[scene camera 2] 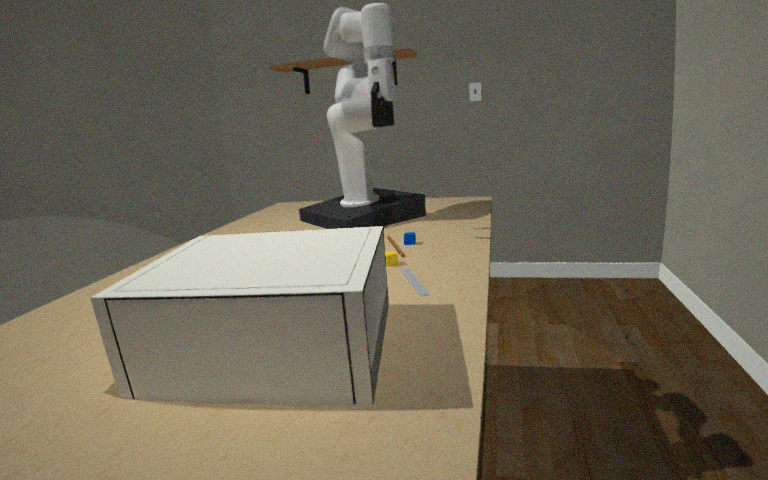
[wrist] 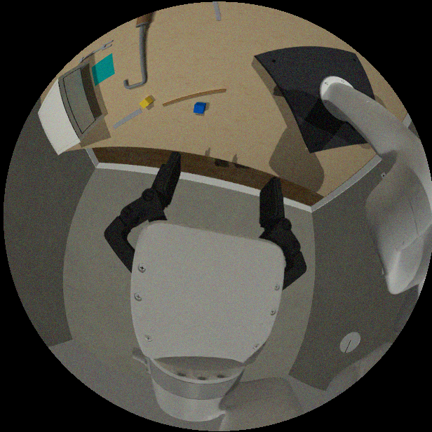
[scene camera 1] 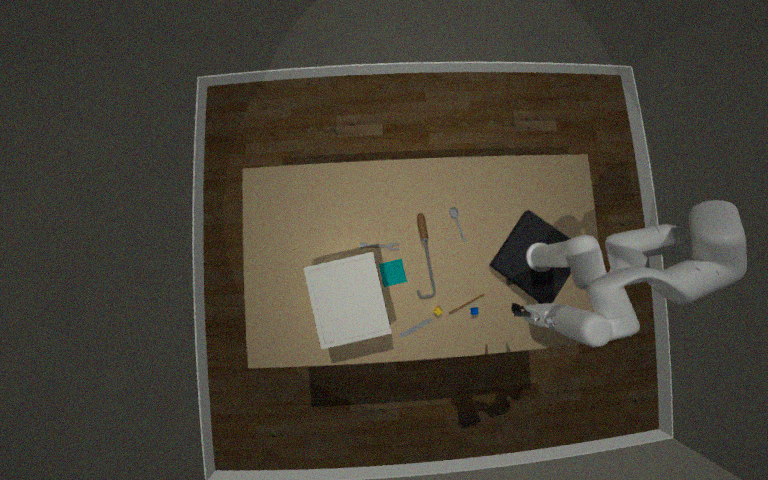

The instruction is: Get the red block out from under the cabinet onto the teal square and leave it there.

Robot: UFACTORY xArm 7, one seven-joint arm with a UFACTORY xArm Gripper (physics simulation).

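Seen in the pictures: gripper, between the fingertips: [scene camera 2: 383,126] [scene camera 1: 526,306]; arm's base, origin of its link: [scene camera 2: 360,201] [scene camera 1: 540,257].
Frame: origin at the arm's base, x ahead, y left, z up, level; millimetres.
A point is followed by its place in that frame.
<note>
The white cabinet [scene camera 1: 348,300] {x 802, y 165, z 81 mm} [scene camera 2: 237,345] {x 935, y 211, z 22 mm} [wrist: 56,117] stands on the table; its framed front faces the teal square in the wrist view. The red block does not show in any view. The teal square [scene camera 1: 393,272] {x 626, y 67, z -54 mm} [wrist: 103,69] lies flat close beside the cabinet's front. A hooked rod with a wooden handle [scene camera 1: 429,266] {x 473, y 40, z -39 mm} [wrist: 143,50] lies past the square, on the arm's side, its hook towards the yellow block. My gripper [scene camera 1: 516,309] {x 204, y 162, z 232 mm} [scene camera 2: 382,107] [wrist: 224,171] is open and empty, high above the table near the arm's base, far from the cabinet.
A yellow block [scene camera 1: 437,311] {x 441, y 229, z -29 mm} [scene camera 2: 391,259] {x 448, y 236, z -39 mm} [wrist: 146,102], a blue block [scene camera 1: 474,311] {x 282, y 230, z -29 mm} [scene camera 2: 409,238] {x 290, y 234, z -38 mm} [wrist: 200,107], a thin wooden stick [scene camera 1: 467,303] {x 305, y 200, z -48 mm} and a grey strip [scene camera 1: 416,327] {x 526, y 302, z -53 mm} [scene camera 2: 415,281] {x 533, y 307, z -53 mm} lie between cabinet and arm base [scene camera 1: 512,254] {x 119, y -12, z -10 mm}. A wrench [scene camera 1: 379,246] {x 687, y -44, z -49 mm} lies by the cabinet; a spoon-like tool [scene camera 1: 454,213] {x 358, y -192, z -52 mm} lies farther off.
</note>
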